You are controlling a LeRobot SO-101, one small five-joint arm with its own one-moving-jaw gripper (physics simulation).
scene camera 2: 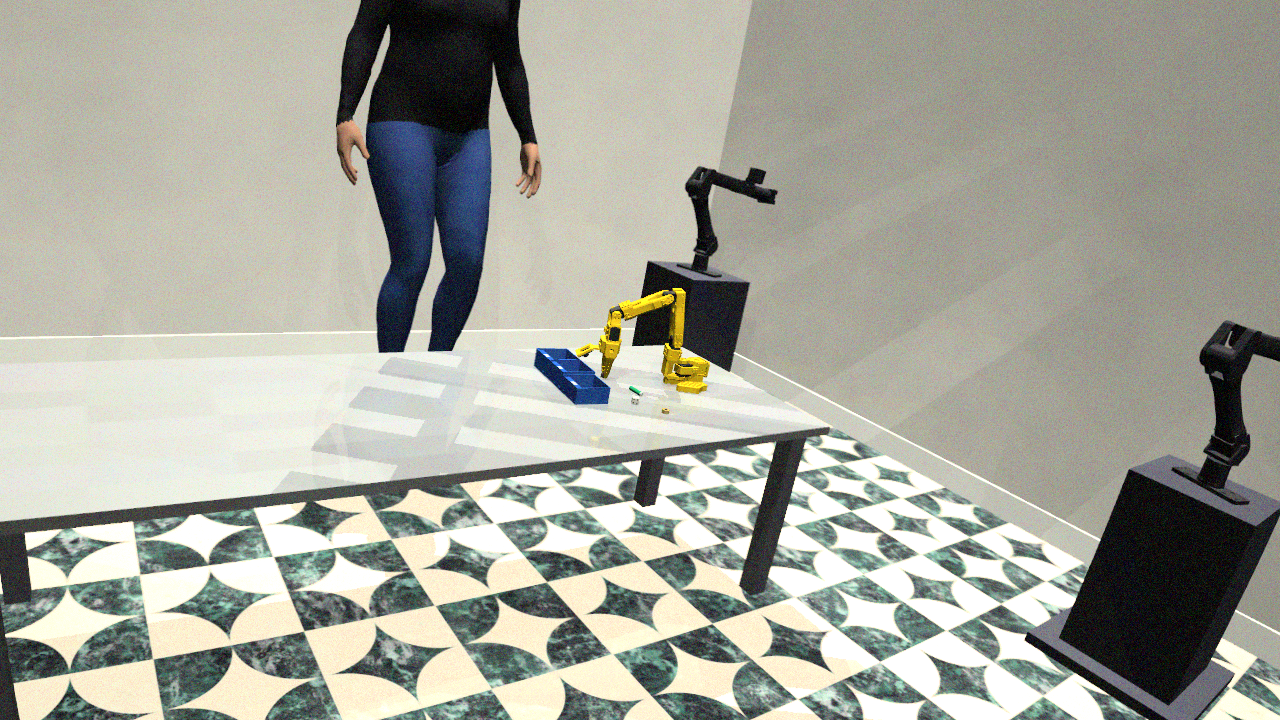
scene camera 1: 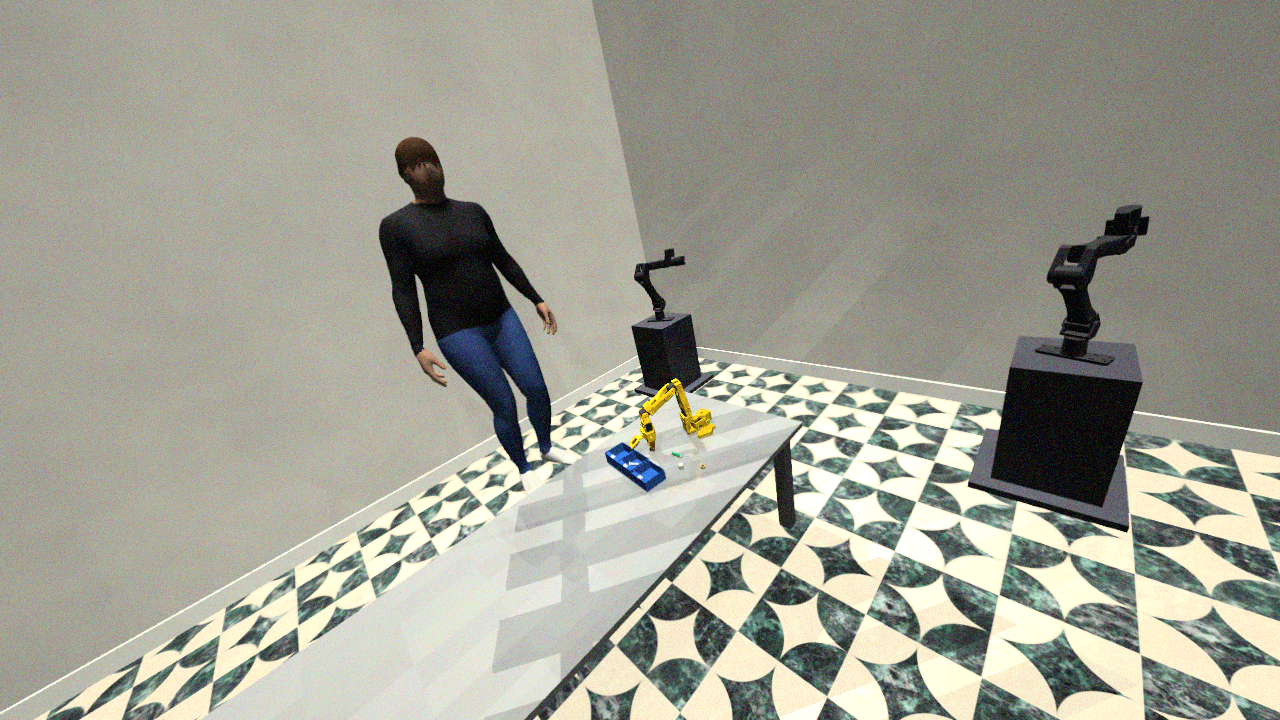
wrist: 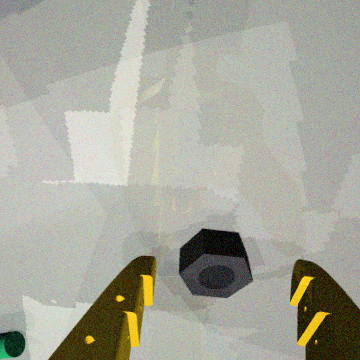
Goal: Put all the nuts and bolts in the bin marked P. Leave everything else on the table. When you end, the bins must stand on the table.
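Where they show: hand, its tool point: (scene camera 2: 605,376) (scene camera 1: 653,450) (wrist: 154,274); arm's base, origin of its link: (scene camera 2: 677,386) (scene camera 1: 697,433).
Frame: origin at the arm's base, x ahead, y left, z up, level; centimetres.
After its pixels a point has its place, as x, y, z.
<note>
A black hex nut (wrist: 216,266) {17.6, -9.0, 0.9} lies on the table, in the gap between my jaws in the wrist view. My gripper (scene camera 1: 651,447) (scene camera 2: 605,373) (wrist: 224,260) is open, with both jaws apart and a space on each side of the nut. It points down close to the table, beside the blue bins (scene camera 1: 656,482) {30.6, 6.8, 1.2} (scene camera 2: 592,396) {30.8, 6.7, 1.9}, which stand on the table. A pale bolt-like thing (scene camera 1: 633,463) {28.1, -7.4, 1.6} lies in the bin row near its middle. The letters on the bins are too small to read. A small brass-coloured piece (scene camera 1: 702,466) {15.8, 14.8, 0.9} (scene camera 2: 665,411) {15.8, 15.2, 0.6} lies on the table; its kind is unclear.
A green cylinder (scene camera 1: 676,454) {15.3, 2.4, 0.8} (scene camera 2: 635,390) {15.4, 2.4, 0.7} (wrist: 10,345) {15.3, 0.1, 0.7} lies left of the jaws in the wrist view. A small white piece (scene camera 1: 680,465) {19.9, 8.5, 1.6} (scene camera 2: 635,401) {19.9, 8.8, 0.8} lies near it. A person (scene camera 1: 447,268) (scene camera 2: 431,161) stands behind the table. Two black arms stand on dark pedestals beyond it.
</note>
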